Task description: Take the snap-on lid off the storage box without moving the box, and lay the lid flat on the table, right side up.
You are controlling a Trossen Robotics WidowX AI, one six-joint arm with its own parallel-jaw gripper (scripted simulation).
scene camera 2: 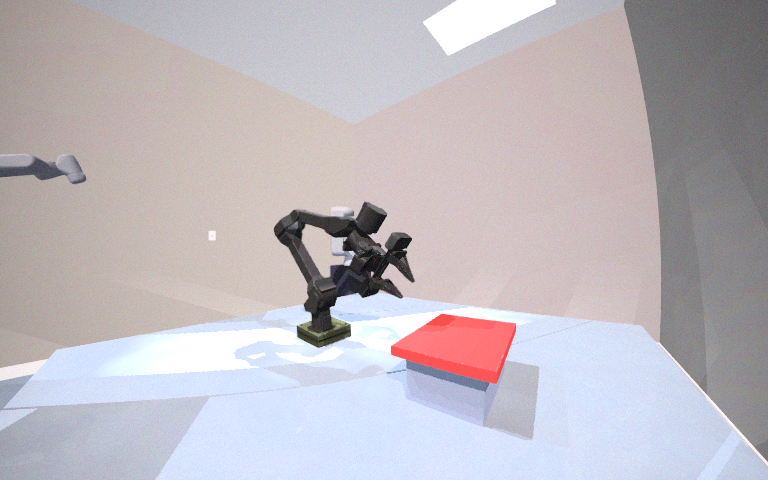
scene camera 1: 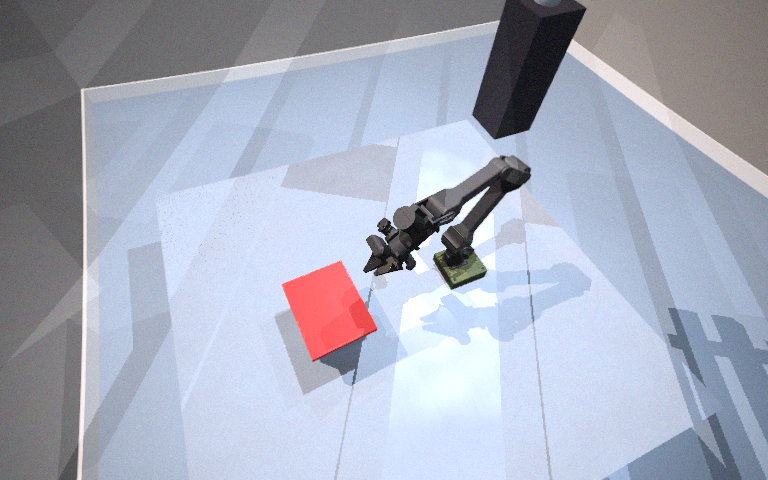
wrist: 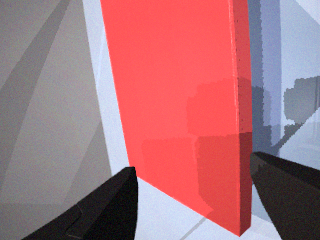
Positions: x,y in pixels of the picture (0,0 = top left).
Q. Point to a red lid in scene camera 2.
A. At 477,348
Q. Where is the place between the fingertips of my gripper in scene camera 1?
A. At 369,273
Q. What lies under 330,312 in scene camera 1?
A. A red lid.
